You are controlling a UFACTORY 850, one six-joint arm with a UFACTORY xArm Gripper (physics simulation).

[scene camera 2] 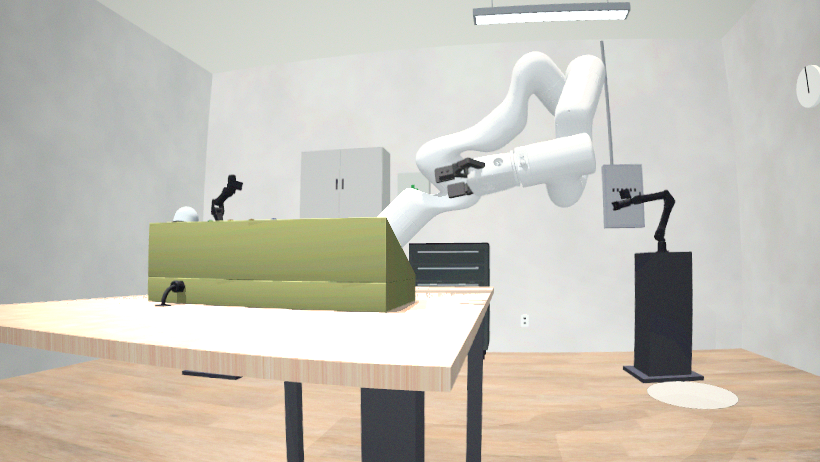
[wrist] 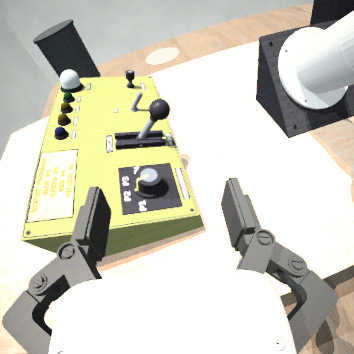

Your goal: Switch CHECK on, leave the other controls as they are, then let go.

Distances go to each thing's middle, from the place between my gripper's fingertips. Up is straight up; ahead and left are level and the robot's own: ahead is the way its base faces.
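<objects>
There is the yellow-green console (scene camera 2: 339, 264), which sits 150 mm below my hand, and from that same hand it is 320 mm to the right and 110 mm ahead.
</objects>
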